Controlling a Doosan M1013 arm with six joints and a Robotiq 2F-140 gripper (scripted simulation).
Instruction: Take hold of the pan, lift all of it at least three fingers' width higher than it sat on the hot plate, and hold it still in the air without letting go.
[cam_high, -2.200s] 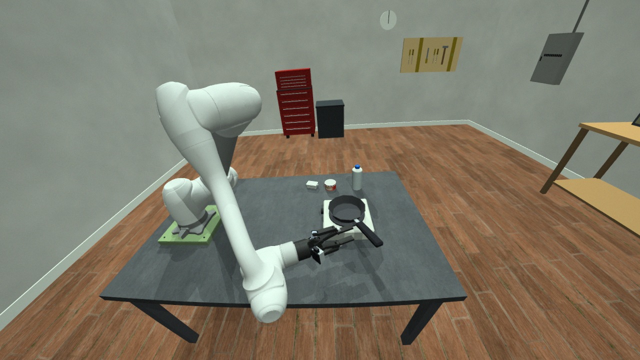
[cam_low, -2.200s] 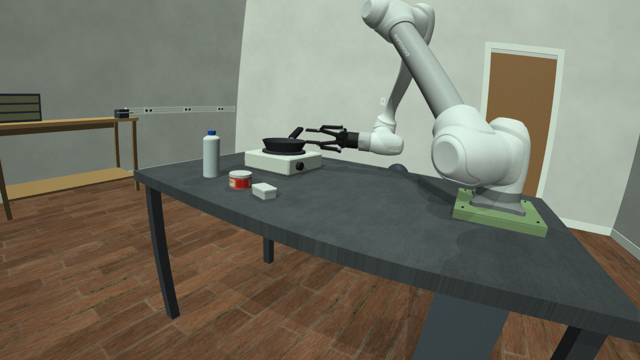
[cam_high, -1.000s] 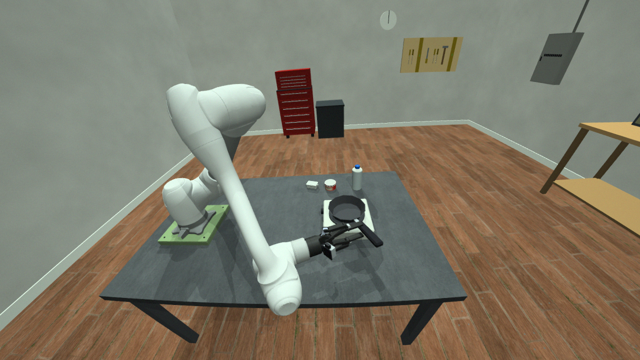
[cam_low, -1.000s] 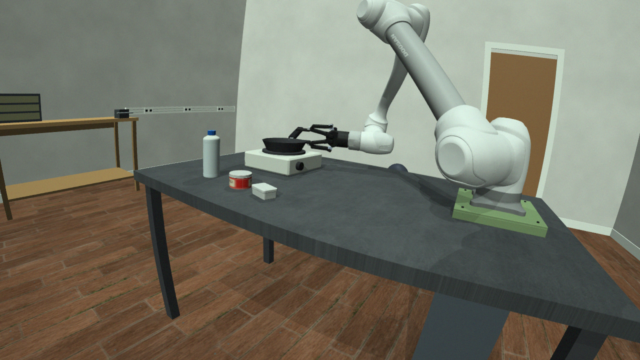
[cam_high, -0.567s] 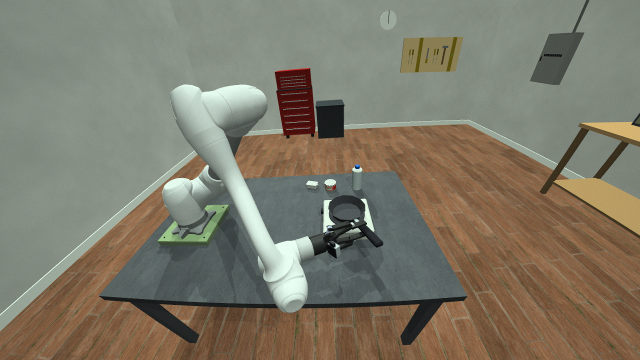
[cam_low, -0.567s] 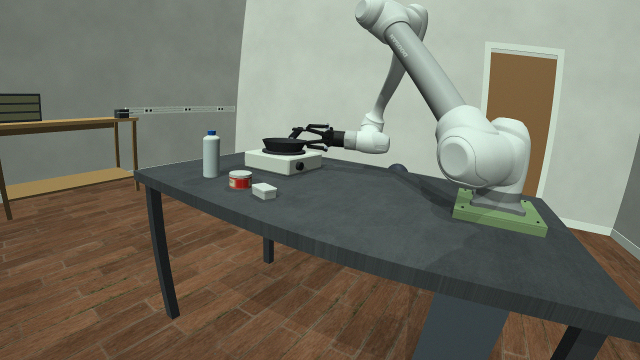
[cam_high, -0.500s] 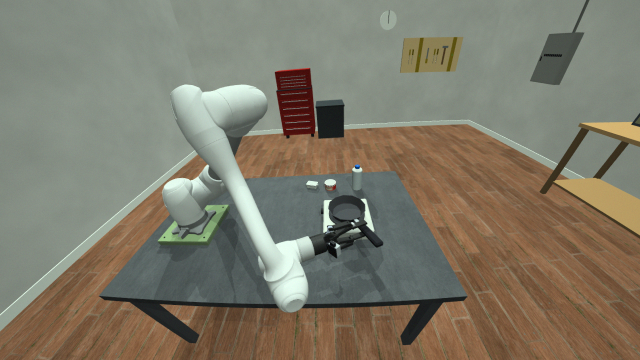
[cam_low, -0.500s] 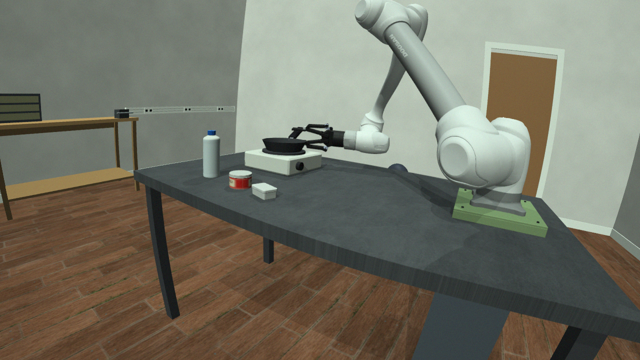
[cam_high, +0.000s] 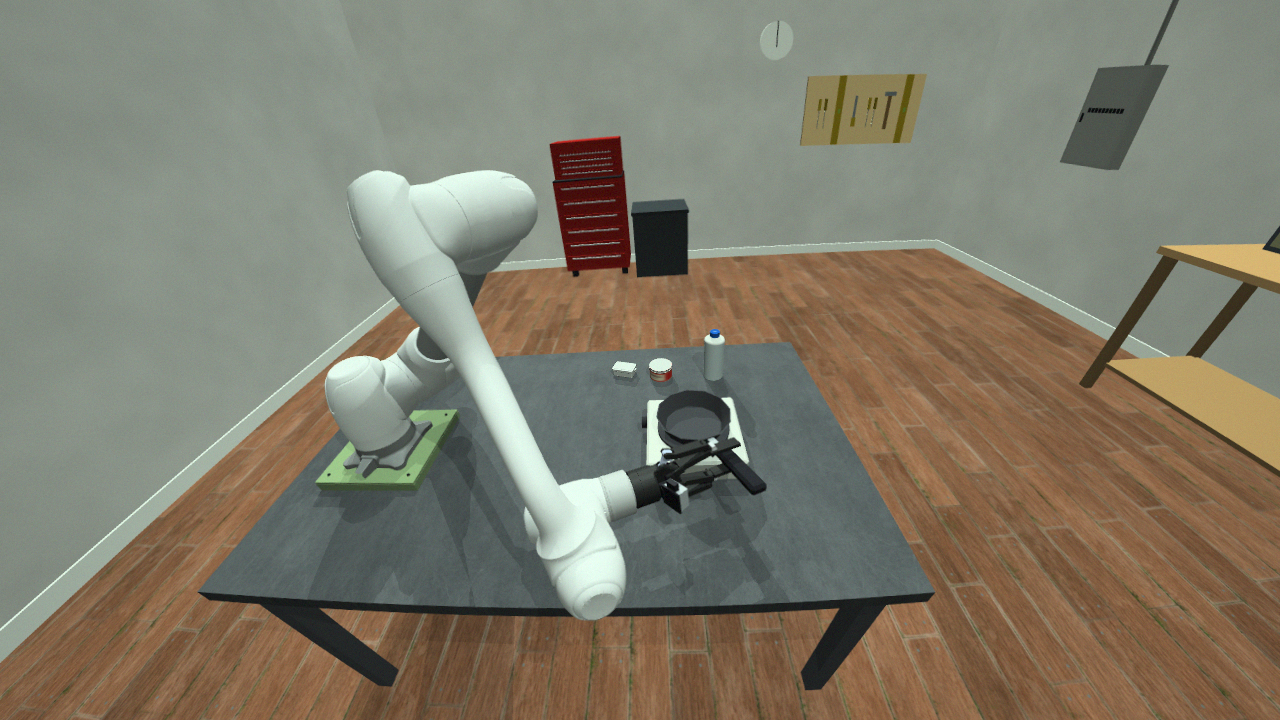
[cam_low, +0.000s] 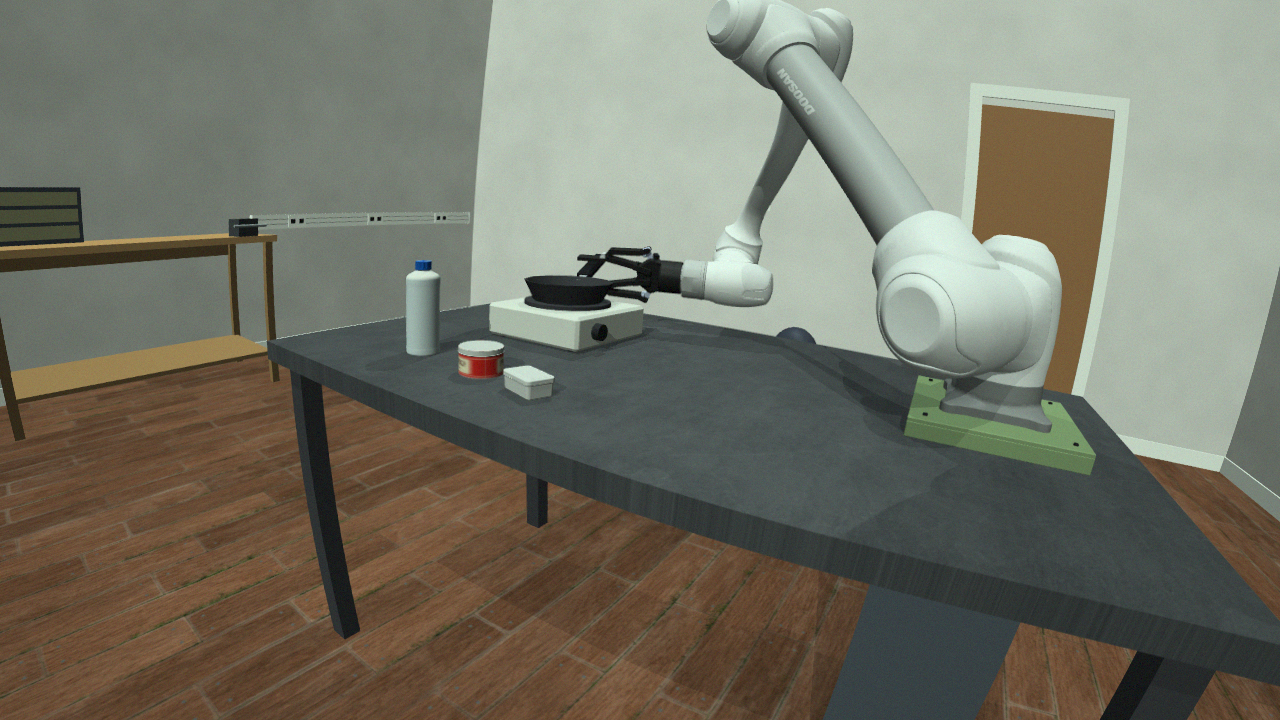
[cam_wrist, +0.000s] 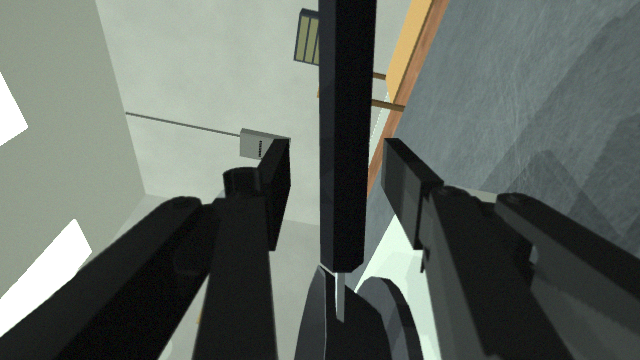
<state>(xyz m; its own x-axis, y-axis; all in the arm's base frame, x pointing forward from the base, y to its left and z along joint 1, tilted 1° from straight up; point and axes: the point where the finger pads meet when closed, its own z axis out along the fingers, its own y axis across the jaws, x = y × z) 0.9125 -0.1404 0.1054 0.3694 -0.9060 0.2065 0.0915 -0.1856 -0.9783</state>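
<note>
My hand is 10 cm to the right of the black pan, 3 cm past it and 2 cm above it. From my hand the other things lie so: small white box: 50 cm to the left, 27 cm behind, 11 cm below; hot plate: 15 cm to the left, 9 cm below, 8 cm behind; white bottle: 47 cm to the left, 5 cm below, 3 cm ahead.
</note>
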